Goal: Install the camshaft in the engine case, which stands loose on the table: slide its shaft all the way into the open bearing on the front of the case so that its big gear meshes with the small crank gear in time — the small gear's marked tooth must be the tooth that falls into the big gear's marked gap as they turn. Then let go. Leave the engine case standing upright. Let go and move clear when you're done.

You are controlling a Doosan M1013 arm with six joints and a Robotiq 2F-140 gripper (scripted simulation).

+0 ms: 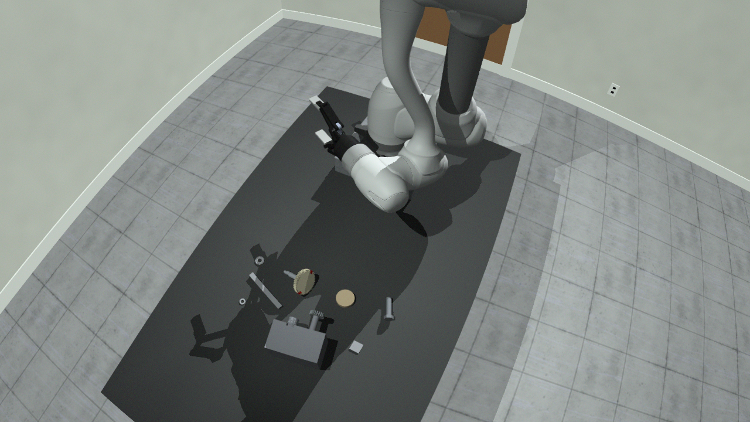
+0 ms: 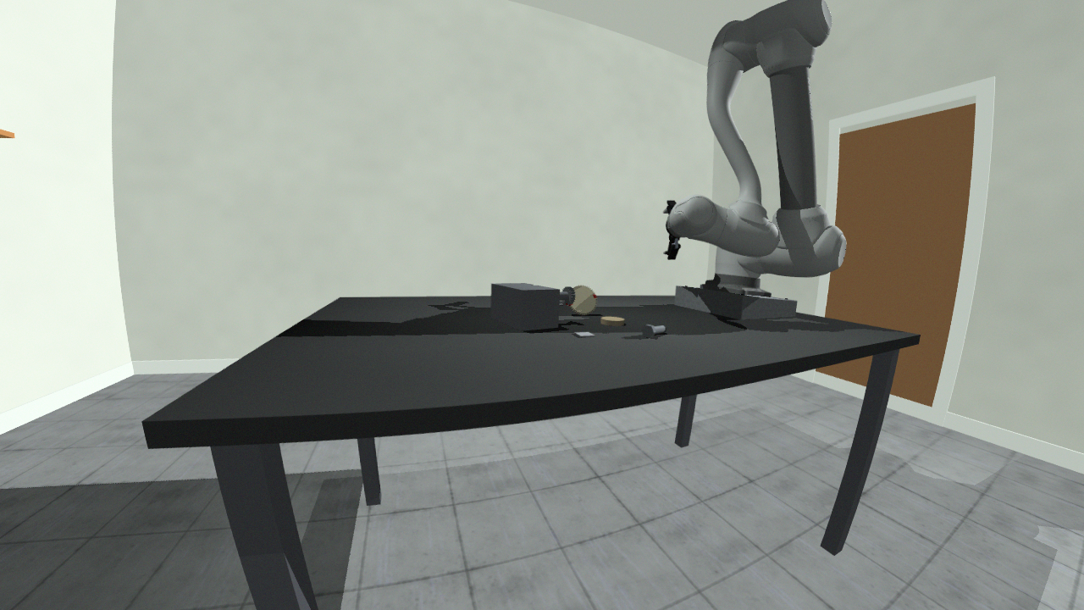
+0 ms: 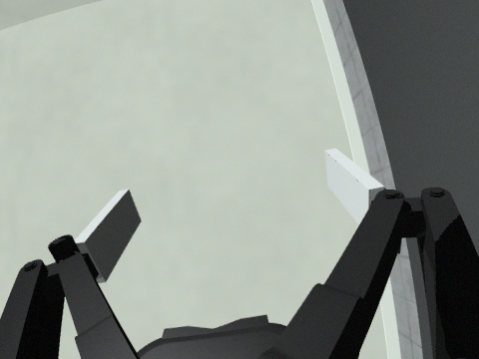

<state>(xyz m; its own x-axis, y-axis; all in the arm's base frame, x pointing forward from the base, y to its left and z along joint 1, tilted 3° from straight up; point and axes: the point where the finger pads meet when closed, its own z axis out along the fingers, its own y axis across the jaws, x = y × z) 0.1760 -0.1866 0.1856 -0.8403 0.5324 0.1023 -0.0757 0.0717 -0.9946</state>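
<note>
My hand is 51 cm short of the small crank gear, 25 cm to the right of it and 19 cm above it. Also, from my hand: bolt 42 cm to the left, 41 cm ahead, 25 cm below; grey bar 50 cm ahead, 25 cm below, 6 cm to the left; tan disc 42 cm ahead, 29 cm to the left, 25 cm below.
</note>
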